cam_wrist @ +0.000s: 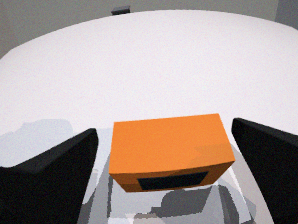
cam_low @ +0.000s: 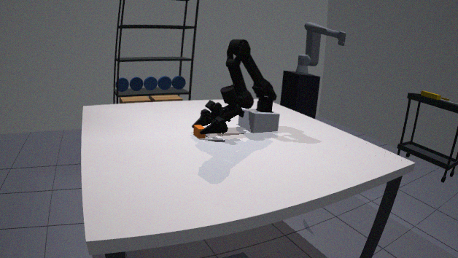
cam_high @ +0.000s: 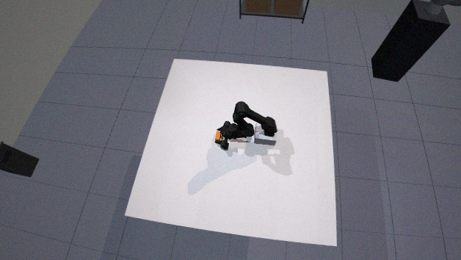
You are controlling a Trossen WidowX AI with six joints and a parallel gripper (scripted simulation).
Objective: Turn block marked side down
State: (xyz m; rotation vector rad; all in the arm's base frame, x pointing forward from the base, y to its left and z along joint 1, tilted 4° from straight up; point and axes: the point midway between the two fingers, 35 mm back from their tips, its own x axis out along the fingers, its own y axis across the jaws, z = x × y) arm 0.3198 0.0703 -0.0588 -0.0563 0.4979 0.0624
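My gripper tip is 20 mm past the orange block and 10 mm above it.
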